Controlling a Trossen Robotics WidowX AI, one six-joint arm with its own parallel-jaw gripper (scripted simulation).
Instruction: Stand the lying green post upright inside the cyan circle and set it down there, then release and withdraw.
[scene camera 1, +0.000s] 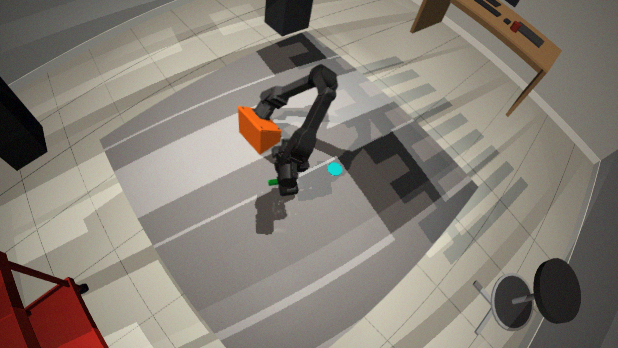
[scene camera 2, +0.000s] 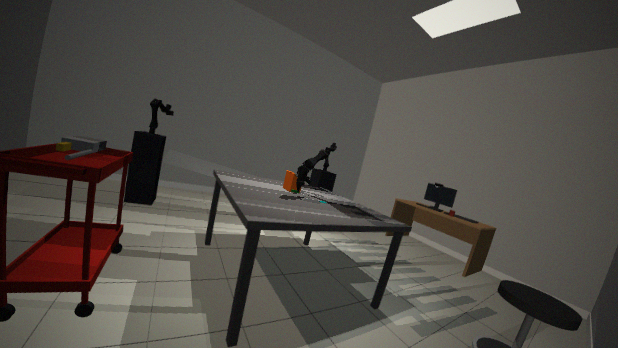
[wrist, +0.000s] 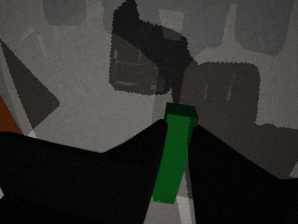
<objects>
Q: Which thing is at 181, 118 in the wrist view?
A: A green post.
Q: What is my gripper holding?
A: A green post.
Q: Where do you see my gripper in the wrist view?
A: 177, 129
</objects>
